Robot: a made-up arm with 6 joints. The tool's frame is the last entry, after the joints. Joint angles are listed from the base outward.
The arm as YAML. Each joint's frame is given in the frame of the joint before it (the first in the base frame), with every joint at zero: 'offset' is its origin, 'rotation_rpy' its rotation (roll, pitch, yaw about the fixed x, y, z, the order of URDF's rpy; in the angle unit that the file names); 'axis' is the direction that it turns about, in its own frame. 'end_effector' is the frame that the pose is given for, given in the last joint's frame.
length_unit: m
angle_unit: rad
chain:
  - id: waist
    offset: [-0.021, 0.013, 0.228]
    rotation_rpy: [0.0, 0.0, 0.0]
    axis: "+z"
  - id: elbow
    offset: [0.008, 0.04, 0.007]
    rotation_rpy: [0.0, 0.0, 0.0]
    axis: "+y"
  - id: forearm
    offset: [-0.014, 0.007, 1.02]
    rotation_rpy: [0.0, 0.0, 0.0]
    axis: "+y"
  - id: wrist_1
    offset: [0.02, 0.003, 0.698]
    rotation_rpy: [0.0, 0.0, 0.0]
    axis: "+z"
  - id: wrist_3
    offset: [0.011, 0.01, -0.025]
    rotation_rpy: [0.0, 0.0, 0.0]
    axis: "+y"
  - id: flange
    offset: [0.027, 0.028, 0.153]
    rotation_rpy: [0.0, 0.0, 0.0]
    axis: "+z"
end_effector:
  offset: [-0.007, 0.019, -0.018]
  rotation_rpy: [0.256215, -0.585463, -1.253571]
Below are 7 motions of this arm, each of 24 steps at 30 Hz.
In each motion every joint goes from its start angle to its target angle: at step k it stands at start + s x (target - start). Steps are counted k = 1, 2, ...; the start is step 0. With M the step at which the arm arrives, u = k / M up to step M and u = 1 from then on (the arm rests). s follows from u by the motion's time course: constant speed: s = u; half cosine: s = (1 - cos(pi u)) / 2; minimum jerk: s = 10 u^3 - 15 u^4 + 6 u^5.
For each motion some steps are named. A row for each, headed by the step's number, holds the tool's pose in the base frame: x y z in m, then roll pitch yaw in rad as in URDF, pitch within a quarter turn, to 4 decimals.
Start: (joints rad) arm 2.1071 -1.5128 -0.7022 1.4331 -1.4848 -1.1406
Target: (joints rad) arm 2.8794 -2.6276 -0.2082 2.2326 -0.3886 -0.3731
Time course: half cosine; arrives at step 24
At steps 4, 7, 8, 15, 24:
4: 0.8913 -1.2454 -0.2941 -3.0276 -0.8140 0.6367
7: 0.9848 -1.1217 -0.4846 -2.7842 -0.7889 0.3694
8: 1.0138 -1.0622 -0.5640 -2.6867 -0.7595 0.2619
15: 0.9769 -0.5063 -1.1465 -2.2583 -0.2334 -0.3158
24: 0.6627 -0.1731 -1.4360 -2.3241 0.2285 -0.5885

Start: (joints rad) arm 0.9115 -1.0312 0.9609 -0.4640 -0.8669 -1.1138
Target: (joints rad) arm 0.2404 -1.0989 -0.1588 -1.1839 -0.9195 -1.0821
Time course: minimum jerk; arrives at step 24
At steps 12, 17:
12: -1.2425 -0.6177 1.3461 0.6891 0.7602 -2.8217
17: -1.5556 -0.3882 1.0980 0.0925 1.0207 2.5785

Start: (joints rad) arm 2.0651 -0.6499 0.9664 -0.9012 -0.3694 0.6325
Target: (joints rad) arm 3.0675 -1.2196 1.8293 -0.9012 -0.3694 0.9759
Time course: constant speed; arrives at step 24
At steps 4, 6, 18, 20, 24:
4: 0.1252 -0.3418 1.7105 0.0043 -0.8363 0.9863
6: 0.1659 -0.3408 1.6684 -0.0389 -0.8214 1.1288
18: 0.3790 -0.2287 1.3767 -0.2430 -0.6897 1.9318
20: 0.4032 -0.1956 1.3225 -0.2677 -0.6622 2.0569
24: 0.4376 -0.1221 1.2102 -0.3097 -0.6035 2.3004

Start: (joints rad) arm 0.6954 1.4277 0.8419 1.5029 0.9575 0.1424
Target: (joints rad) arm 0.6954 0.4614 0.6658 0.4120 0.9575 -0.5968
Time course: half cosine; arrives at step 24
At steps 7, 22, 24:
7: 1.0986 1.1993 0.2429 1.7832 1.0634 3.0119
22: 0.7788 0.8897 1.3336 -1.6240 0.3794 0.0005
24: 0.7661 0.8766 1.3527 -1.6302 0.3437 -0.0040

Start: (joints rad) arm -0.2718 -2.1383 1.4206 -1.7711 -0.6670 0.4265
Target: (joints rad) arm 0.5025 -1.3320 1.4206 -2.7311 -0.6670 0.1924
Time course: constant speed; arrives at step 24
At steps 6, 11, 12, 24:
6: -1.2566 0.1933 0.5885 0.9144 -0.3661 2.8372
11: -1.1869 -0.0169 0.7954 0.8753 -0.5272 2.7918
12: -1.1650 -0.0556 0.8348 0.8775 -0.5584 2.7767
24: -0.7509 -0.3618 1.2403 1.2086 -0.7851 2.3719

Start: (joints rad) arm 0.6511 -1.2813 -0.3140 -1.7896 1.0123 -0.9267
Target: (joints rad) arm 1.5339 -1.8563 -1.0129 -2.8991 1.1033 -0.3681
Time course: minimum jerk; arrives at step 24
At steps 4, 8, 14, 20, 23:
4: -1.2679 -1.1355 0.4792 -0.9789 0.8839 -2.3946
8: -1.0710 -1.3069 0.1947 -1.2989 1.1822 -2.5072
14: -0.4231 -1.3559 -0.4448 2.7800 1.0170 2.1747
20: -0.0500 -1.0850 -0.7517 2.4514 0.5234 2.3852
23: -0.0195 -1.0445 -0.7770 2.4227 0.4721 2.4262

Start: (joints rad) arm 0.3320 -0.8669 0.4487 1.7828 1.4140 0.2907
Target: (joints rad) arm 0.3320 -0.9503 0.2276 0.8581 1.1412 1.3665
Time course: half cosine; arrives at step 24
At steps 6, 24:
6: -1.1534 -0.1749 1.4705 -1.0277 0.1657 1.1195
24: -1.2564 -0.2265 1.4137 -0.2015 0.0727 1.1135

